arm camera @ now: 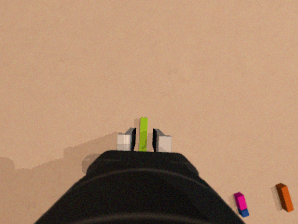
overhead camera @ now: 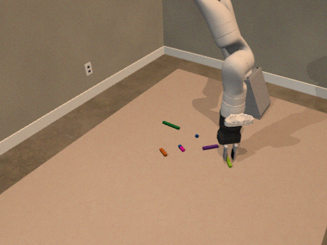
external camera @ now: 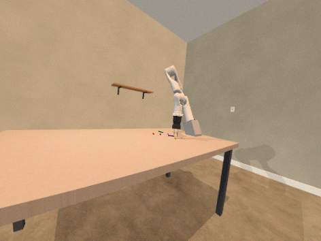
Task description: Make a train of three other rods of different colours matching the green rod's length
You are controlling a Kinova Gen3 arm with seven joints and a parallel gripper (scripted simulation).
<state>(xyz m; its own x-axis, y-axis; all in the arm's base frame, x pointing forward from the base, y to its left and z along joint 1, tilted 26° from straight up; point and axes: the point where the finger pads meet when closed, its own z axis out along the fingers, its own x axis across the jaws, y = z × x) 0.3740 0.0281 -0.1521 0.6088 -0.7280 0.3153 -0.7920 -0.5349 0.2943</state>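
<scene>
My hand is 30 mm above the lime rod. The rest, counted from my hand: orange rod 60 mm ahead, 230 mm to the right, 30 mm below; then magenta rod 20 mm ahead, 170 mm to the right, 30 mm below; then purple rod 40 mm behind, 90 mm to the right, 30 mm below.
</scene>
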